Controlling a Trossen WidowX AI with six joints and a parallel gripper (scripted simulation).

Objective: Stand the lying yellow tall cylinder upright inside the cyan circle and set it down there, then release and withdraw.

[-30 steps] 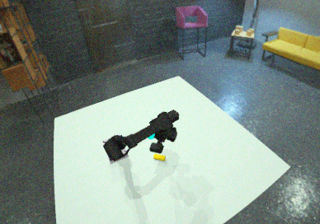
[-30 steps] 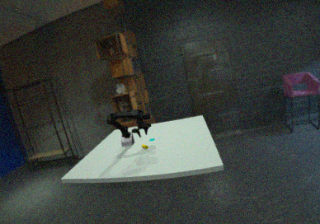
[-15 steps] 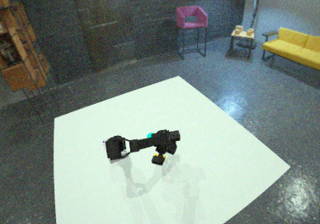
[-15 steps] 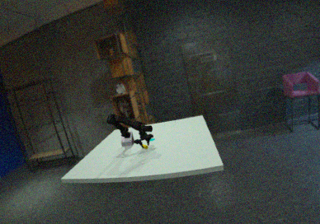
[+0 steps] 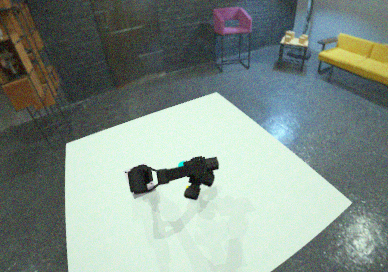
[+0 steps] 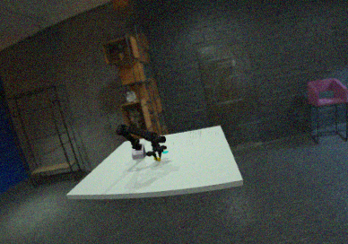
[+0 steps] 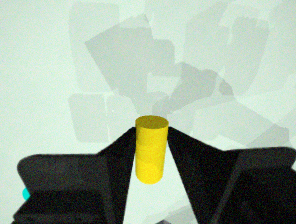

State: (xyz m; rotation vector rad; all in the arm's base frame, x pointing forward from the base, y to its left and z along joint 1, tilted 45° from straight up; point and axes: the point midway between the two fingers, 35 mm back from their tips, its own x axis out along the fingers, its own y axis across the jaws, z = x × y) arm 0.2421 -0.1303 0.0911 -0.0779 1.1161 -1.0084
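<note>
Right now the cyan circle is 210 mm to the left of my gripper tip and 20 mm below it. The rest, counted from my gripper tip: yellow tall cylinder (20 mm behind, 10 mm to the left).
</note>
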